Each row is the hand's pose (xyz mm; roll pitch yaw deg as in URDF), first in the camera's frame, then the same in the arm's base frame.
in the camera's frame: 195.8 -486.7 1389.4 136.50 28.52 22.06
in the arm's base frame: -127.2 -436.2 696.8 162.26 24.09 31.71
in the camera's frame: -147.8 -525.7 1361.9 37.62 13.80 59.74
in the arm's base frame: -473.4 -458.1 697.1 54.69 -2.46 59.52
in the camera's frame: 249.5 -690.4 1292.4 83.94 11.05 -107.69
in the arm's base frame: -95.1 -587.5 524.0 68.74 29.77 -115.03
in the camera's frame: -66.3 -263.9 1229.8 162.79 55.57 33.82
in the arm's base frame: -392.0 -166.5 665.9 -165.30 43.79 56.60
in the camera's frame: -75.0 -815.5 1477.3 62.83 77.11 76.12
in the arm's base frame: -404.8 -770.7 684.1 83.75 54.89 93.69
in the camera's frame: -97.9 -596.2 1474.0 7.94 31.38 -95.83
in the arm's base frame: -415.9 -566.8 767.2 -6.78 52.24 -107.77
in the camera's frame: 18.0 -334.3 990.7 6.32 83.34 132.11
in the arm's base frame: -337.1 -140.5 409.9 -13.54 60.37 110.91
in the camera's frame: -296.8 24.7 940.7 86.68 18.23 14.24
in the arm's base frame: -635.4 213.4 537.7 111.38 17.83 20.06
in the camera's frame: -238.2 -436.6 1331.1 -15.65 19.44 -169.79
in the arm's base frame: -561.5 -363.1 713.4 -39.82 15.06 -179.00
